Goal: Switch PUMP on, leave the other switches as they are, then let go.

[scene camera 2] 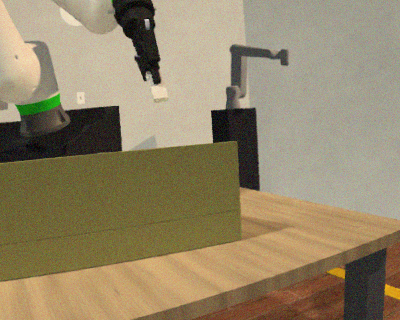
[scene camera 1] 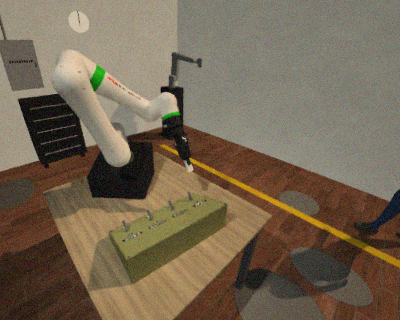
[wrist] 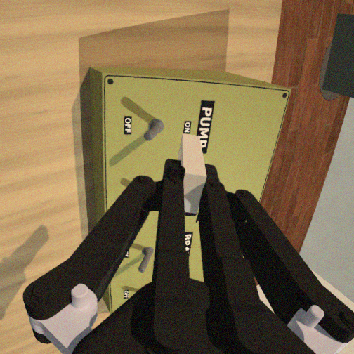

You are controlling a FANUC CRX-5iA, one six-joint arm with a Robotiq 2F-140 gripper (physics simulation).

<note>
The pictures show: the gripper and an olive switch box.
The gripper is seen too in the wrist view.
</note>
